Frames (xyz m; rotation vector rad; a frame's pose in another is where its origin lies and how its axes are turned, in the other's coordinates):
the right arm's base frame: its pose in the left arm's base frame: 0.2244 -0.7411 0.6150 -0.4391 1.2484 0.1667
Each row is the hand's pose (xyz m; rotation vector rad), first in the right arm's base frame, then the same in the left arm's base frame.
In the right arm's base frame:
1: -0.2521 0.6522 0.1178 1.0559 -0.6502 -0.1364
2: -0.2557 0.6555 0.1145 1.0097 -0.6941 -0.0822
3: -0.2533 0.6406 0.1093 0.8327 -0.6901 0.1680
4: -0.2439 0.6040 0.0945 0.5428 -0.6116 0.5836
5: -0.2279 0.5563 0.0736 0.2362 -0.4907 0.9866
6: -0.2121 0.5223 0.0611 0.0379 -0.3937 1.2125
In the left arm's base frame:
1: 0.0148 -0.0737 0.7310 0.4311 0.5261 -0.4350
2: 0.0095 -0.0717 0.7328 0.4272 0.5040 -0.3585
3: 0.0111 -0.0876 0.7327 0.4268 0.5795 -0.0687
4: 0.0141 -0.1278 0.7287 0.4372 0.7356 0.4083
5: 0.0179 -0.1814 0.7195 0.4410 0.8854 0.8956
6: 0.0241 -0.2191 0.7093 0.4285 0.9752 1.1907

